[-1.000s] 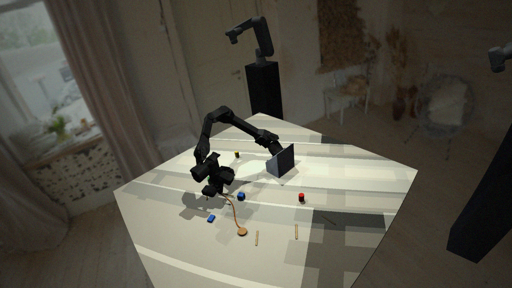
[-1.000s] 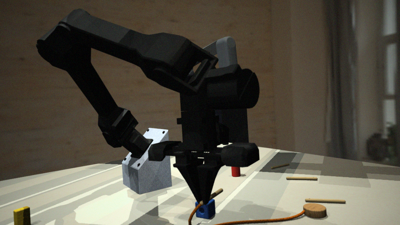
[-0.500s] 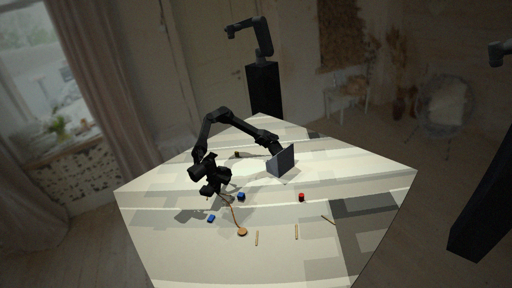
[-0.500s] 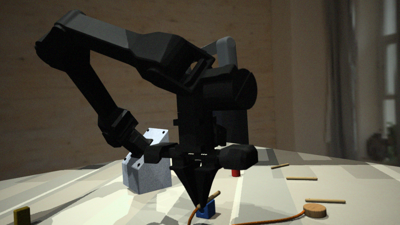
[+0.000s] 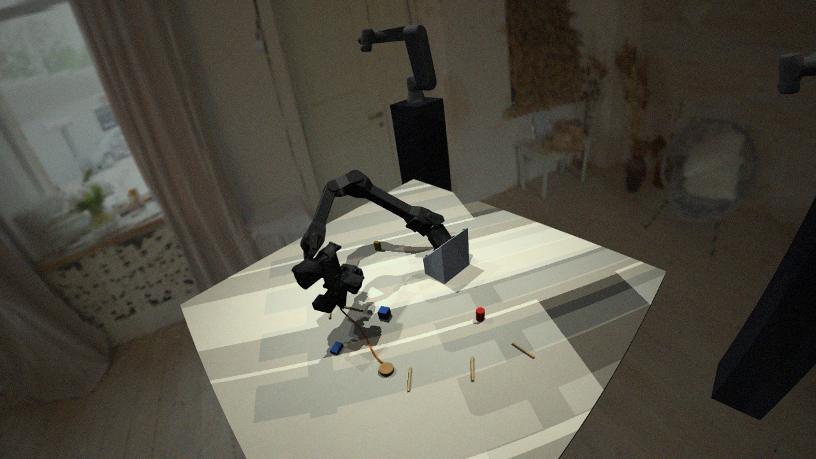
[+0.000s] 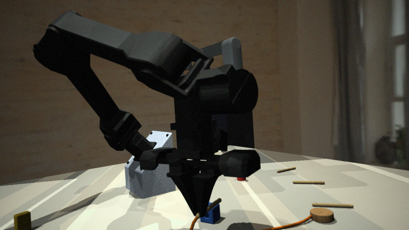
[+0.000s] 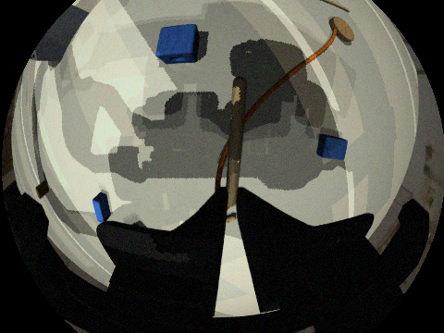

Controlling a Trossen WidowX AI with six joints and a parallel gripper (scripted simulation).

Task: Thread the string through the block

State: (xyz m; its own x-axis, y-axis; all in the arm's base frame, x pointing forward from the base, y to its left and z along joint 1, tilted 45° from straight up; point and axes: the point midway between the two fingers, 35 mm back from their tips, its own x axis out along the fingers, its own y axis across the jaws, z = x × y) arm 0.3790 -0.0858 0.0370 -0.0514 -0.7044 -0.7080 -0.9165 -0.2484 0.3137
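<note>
Now: gripper tip 6 cm past the green cube, 15 cm to the left of it and 4 cm above it. From my gripper tip the other things lie so: yellow block 31 cm behind, 20 cm to the right, 4 cm below; thin wooden stick 1 cm behind, 1 cm to the left; round wooden button 5 cm ahead, 24 cm to the left, 5 cm below.
</note>
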